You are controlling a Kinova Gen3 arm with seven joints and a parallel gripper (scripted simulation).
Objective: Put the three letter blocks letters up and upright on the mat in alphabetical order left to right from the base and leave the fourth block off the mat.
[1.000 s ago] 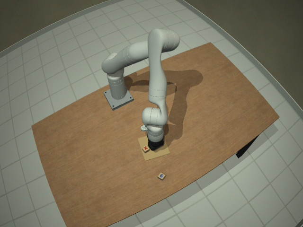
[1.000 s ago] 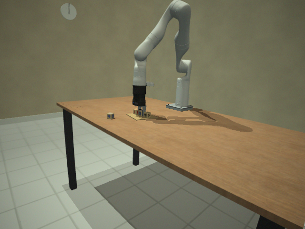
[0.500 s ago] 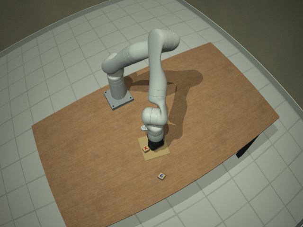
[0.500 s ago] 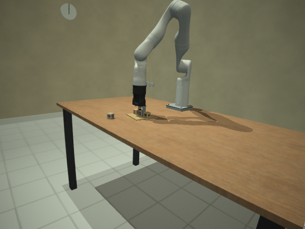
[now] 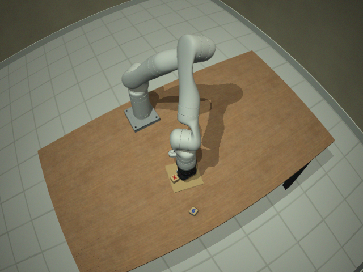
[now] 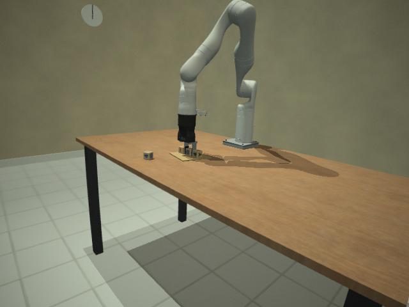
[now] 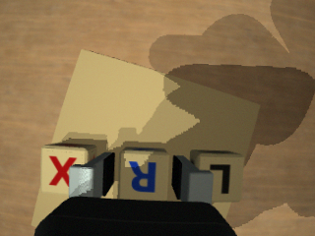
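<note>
Right now the mat is 20 mm below my hand. The rest, counted from my hand: block 180 mm ahead, 40 mm to the right, 10 mm below.
</note>
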